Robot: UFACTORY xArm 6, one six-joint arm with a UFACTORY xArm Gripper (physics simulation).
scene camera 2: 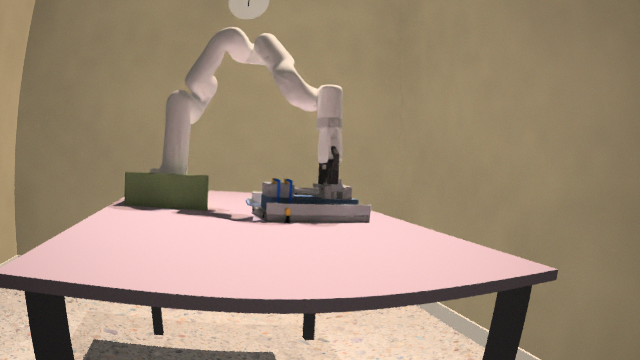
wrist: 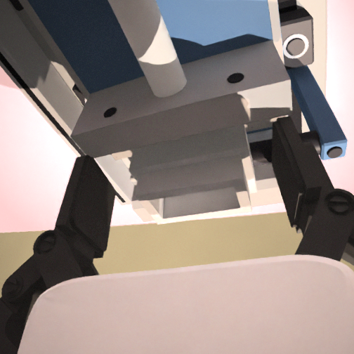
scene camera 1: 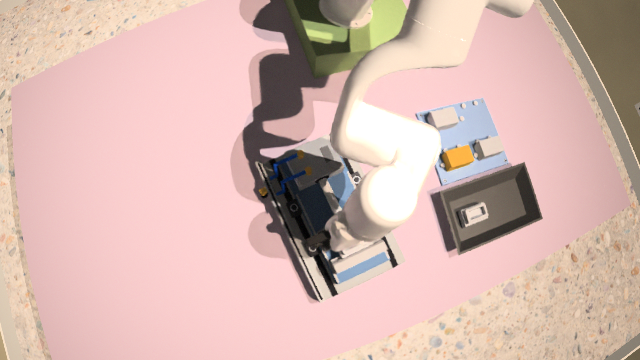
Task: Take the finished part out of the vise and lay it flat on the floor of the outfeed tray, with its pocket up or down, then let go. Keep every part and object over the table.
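Pixels of known places: gripper, fingertip midpoint: (scene camera 2: 327,184); arm's base at its link origin: (scene camera 2: 173,180) (scene camera 1: 345,9).
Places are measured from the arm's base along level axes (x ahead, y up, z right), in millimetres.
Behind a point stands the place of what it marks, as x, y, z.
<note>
The vise (scene camera 1: 360,274) @(550, -59, 175) (scene camera 2: 320,212) @(425, -51, 282) stands mid-table. Its grey jaw block (wrist: 185,110) with two dark holes and a round rod shows in the wrist view. The pale grey part (wrist: 190,177) seems to sit just below that block, partly shaded; its edges are hard to separate from the vise. My gripper (scene camera 2: 328,181) @(472, 19, 179) (wrist: 183,157) is open and empty, low over the vise. Its black fingers stand wide on either side of the part, without gripping it. The dark grey tray (scene camera 1: 531,192) @(539, -40, -260) stands right of the vise and holds a pale part (scene camera 1: 472,214) @(526, -46, -91), pocket up.
A blue board (scene camera 1: 475,127) @(346, -71, -198) with an orange block (scene camera 1: 457,157) @(402, -35, -102) and grey blocks lies behind the tray. A green box (scene camera 1: 340,64) @(123, -40, 57) (scene camera 2: 166,191) @(-17, -28, 112) surrounds the arm's base. Blue hooks (scene camera 1: 295,177) @(347, 30, 235) (scene camera 2: 284,189) @(334, 3, 235) rise on the vise. A blue lever (wrist: 320,112) lies close to the right finger.
</note>
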